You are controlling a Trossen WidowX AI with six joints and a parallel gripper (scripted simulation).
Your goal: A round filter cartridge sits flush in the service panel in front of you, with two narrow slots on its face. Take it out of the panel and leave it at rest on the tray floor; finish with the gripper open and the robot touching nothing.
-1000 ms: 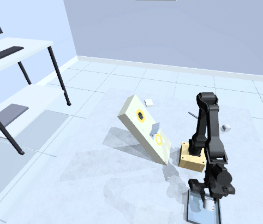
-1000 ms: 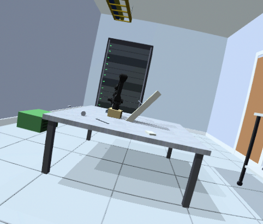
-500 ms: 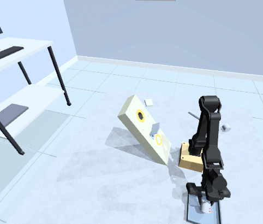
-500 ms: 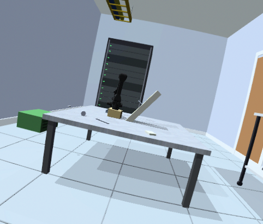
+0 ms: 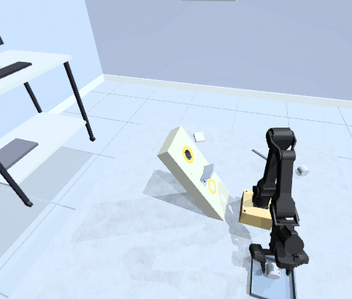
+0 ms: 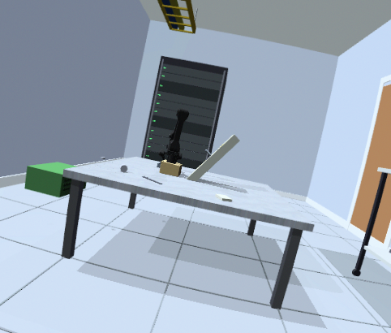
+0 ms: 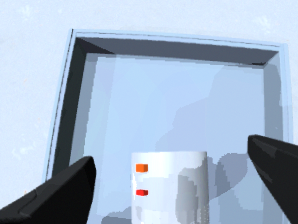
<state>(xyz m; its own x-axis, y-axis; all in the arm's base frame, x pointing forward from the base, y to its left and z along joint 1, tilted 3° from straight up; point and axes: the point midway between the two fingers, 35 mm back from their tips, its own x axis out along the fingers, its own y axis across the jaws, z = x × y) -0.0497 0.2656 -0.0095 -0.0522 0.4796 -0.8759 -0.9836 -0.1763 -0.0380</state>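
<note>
Now: the round filter cartridge 20 mm to the right of my gripper tip and 20 mm below it. The rest, counted from my gripper tip: tray (40 mm below); then white flat block (430 mm ahead, 790 mm to the right, 40 mm below); then grey bracket (310 mm ahead, 290 mm to the right, 140 mm above).
</note>
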